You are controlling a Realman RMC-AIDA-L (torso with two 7-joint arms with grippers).
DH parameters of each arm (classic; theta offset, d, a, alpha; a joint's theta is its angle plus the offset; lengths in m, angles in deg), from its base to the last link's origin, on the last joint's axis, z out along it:
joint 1: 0 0.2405 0 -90
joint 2: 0 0 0 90
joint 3: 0 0.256 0 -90
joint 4: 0 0 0 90
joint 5: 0 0.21 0 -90
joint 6: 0 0 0 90
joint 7: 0 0.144 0 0
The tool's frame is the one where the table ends.
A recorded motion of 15 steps. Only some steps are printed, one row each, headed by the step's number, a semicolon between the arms.
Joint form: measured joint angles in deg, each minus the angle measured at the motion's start. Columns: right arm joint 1, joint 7, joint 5, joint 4, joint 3, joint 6, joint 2; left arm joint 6, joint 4, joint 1, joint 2, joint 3, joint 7, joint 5.
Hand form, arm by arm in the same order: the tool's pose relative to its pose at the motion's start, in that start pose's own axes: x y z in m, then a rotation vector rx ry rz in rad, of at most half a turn. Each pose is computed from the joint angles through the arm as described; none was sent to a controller.
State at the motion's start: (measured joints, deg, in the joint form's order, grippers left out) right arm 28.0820 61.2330 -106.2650 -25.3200 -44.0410 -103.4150 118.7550; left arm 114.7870 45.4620 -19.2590 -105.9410 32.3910 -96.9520 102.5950
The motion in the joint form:
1: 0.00 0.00 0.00 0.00 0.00 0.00 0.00; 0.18 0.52 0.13 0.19 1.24 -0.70 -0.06
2: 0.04 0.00 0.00 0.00 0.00 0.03 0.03; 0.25 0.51 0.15 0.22 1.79 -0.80 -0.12
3: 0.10 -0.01 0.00 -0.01 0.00 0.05 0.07; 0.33 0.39 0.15 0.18 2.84 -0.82 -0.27
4: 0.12 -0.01 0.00 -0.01 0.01 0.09 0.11; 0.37 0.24 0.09 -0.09 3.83 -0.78 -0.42
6: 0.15 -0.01 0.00 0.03 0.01 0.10 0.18; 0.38 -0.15 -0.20 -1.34 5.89 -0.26 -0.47
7: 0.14 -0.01 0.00 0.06 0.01 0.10 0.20; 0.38 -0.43 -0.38 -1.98 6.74 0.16 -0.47
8: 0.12 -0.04 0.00 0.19 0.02 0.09 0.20; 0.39 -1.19 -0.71 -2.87 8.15 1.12 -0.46
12: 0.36 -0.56 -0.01 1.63 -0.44 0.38 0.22; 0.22 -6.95 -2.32 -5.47 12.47 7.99 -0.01
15: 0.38 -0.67 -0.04 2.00 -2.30 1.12 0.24; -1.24 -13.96 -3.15 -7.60 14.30 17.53 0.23
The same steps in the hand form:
1: 0.0000 0.0000 0.0000 0.0000 0.0000 0.0000; -0.0002 0.0011 0.0009 -0.0104 -0.0217 -0.0071
2: -0.0001 -0.0001 0.0004 -0.0003 -0.0001 -0.0003; -0.0009 0.0016 0.0019 -0.0170 -0.0287 -0.0101
3: -0.0003 -0.0002 0.0008 -0.0010 -0.0004 -0.0011; -0.0024 0.0025 0.0046 -0.0307 -0.0397 -0.0145
4: -0.0003 -0.0003 0.0012 -0.0008 -0.0007 -0.0011; -0.0044 0.0036 0.0087 -0.0465 -0.0472 -0.0193
6: -0.0002 -0.0001 0.0018 -0.0018 -0.0017 -0.0003; -0.0105 0.0066 0.0217 -0.0876 -0.0590 -0.0279
7: 0.0000 0.0000 0.0019 -0.0019 -0.0021 0.0005; -0.0134 0.0081 0.0281 -0.1072 -0.0620 -0.0299
8: 0.0003 0.0003 0.0020 -0.0020 -0.0031 0.0023; -0.0184 0.0105 0.0379 -0.1396 -0.0668 -0.0315
12: 0.0037 0.0024 0.0051 -0.0105 -0.0039 0.0146; -0.0396 0.0197 0.0706 -0.2538 -0.0638 -0.0162
15: 0.0080 0.0045 0.0082 -0.0265 0.0204 0.0215; -0.0624 0.0277 0.0936 -0.3054 -0.0143 0.0240

